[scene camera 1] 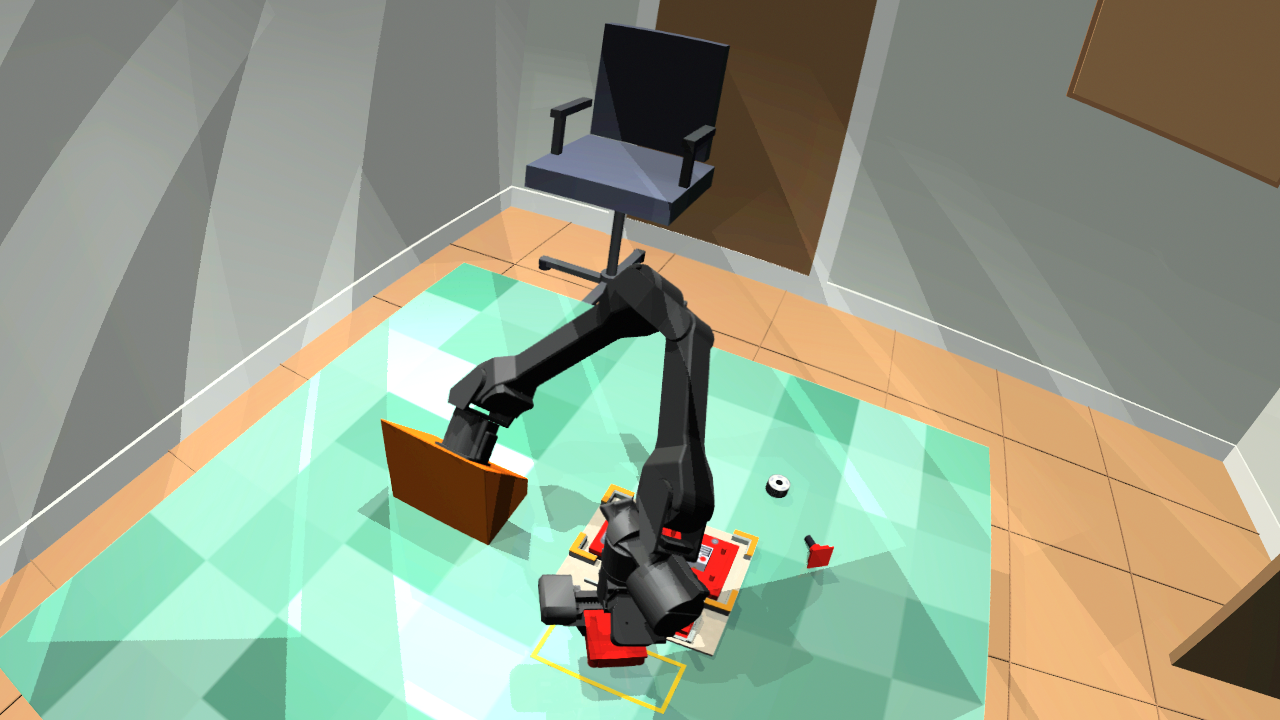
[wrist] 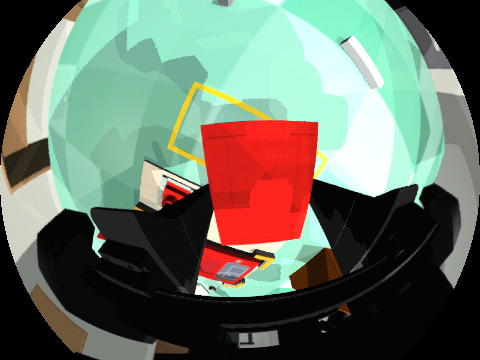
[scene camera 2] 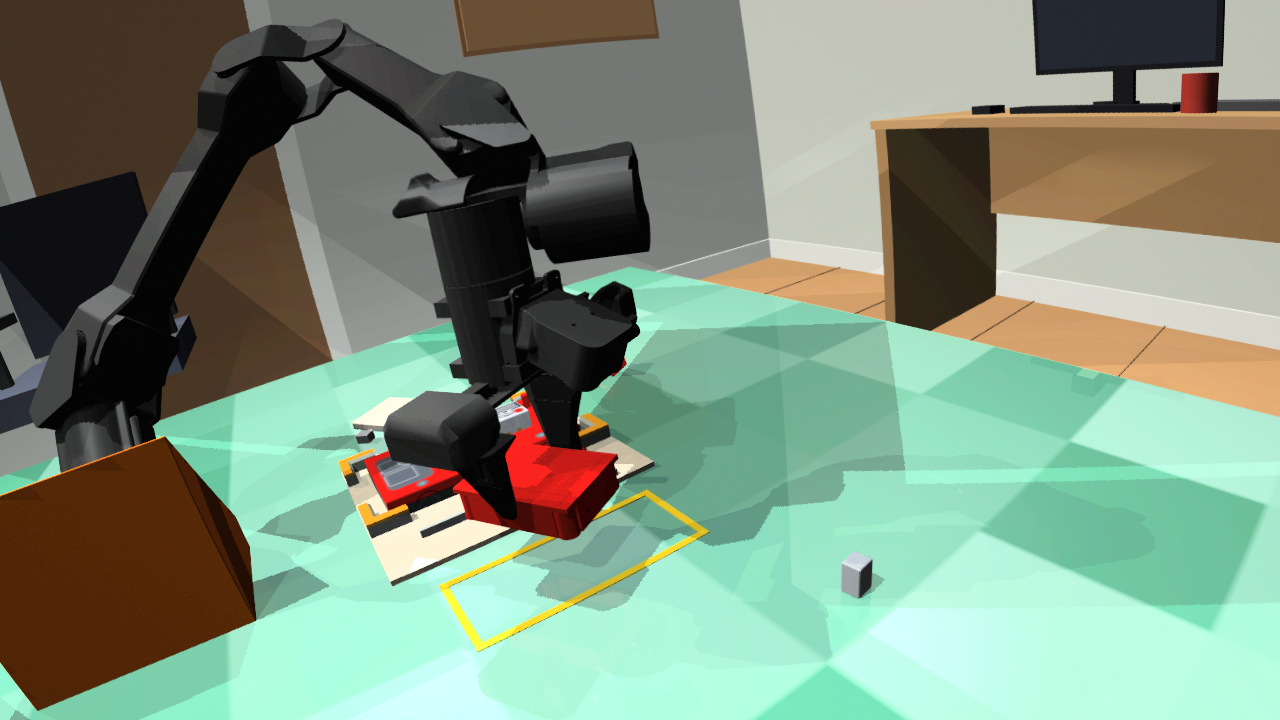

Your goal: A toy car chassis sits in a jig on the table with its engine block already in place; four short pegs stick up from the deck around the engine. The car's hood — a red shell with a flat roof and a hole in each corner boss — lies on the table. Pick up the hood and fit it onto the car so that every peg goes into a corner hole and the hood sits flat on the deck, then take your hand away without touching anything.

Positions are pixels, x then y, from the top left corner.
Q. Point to a red hood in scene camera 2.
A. At 559, 491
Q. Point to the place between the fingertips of my gripper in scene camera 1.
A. At 612, 632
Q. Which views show my gripper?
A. Scene camera 1, the wrist view and scene camera 2: all of them.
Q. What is my gripper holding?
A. A red hood.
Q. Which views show the thin white bar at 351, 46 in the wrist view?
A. The wrist view only.
